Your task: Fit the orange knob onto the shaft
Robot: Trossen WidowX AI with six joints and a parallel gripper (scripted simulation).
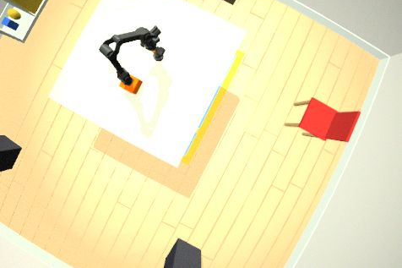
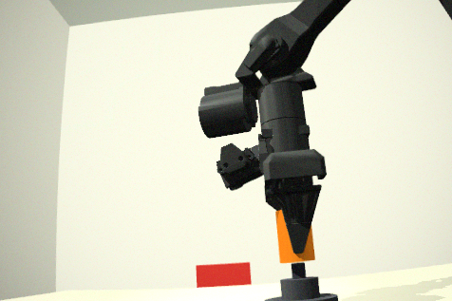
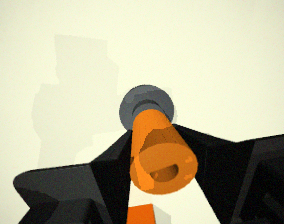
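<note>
My gripper tip is 2 cm below the orange knob. From my gripper tip the other things lie so: dark shaft 4 cm below.
</note>
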